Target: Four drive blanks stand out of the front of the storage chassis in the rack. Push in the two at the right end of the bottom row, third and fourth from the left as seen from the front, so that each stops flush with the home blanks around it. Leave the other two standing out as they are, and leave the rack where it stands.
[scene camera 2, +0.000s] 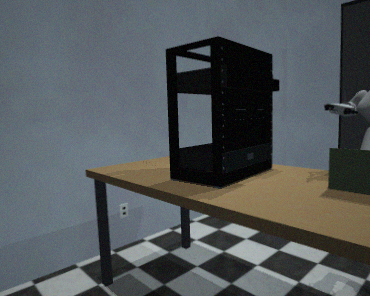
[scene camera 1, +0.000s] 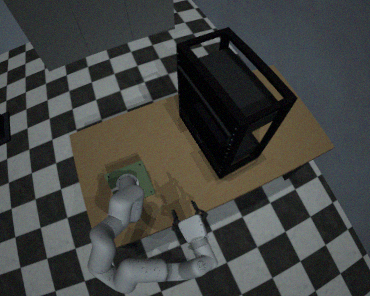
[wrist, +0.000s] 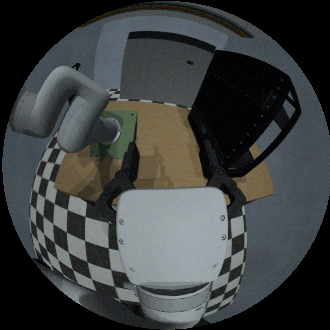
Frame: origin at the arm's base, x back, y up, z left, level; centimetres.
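Seen in the pictures: gripper, between the fingertips: point(scene camera 2: 335, 109) point(scene camera 1: 182, 205) point(wrist: 168, 146); arm's base, origin of its link: point(scene camera 2: 369, 166) point(scene camera 1: 127, 183) point(wrist: 108, 130).
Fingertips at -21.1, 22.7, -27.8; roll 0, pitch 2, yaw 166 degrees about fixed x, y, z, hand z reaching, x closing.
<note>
Offsets run from my fingertips to a thing's middle, as dx, dy, dz. "spot": to the spot under its first point. Level surfaces: height alone.
The black rack point(scene camera 1: 261, 63) point(scene camera 2: 217, 115) point(wrist: 265, 107) stands upright on the table. Its front is very dark, and the chassis and drive blanks cannot be told apart there. A dark block @[spot: -22.9, +12.5, +18.4] point(scene camera 2: 275, 85) sticks out at the far front edge in scene camera 2; I cannot tell what it is. Faint dotted lines show across the middle of the front, above a dark grey panel @[-27.4, -21.3, +35.7] point(scene camera 2: 237, 159). My gripper point(scene camera 1: 184, 207) point(scene camera 2: 327, 107) point(wrist: 168, 146) is open and empty. It is in the air over the table's near edge in scene camera 1, well apart from the rack.
The wooden table @[dy -31.9] point(scene camera 1: 310, 135) point(scene camera 2: 300, 200) point(wrist: 160, 120) carries the rack and the green arm base point(scene camera 1: 145, 175) point(scene camera 2: 347, 170) point(wrist: 129, 125). A grey cabinet point(scene camera 1: 100, 30) point(wrist: 160, 65) stands beyond the table. The rack has open sides between its posts.
</note>
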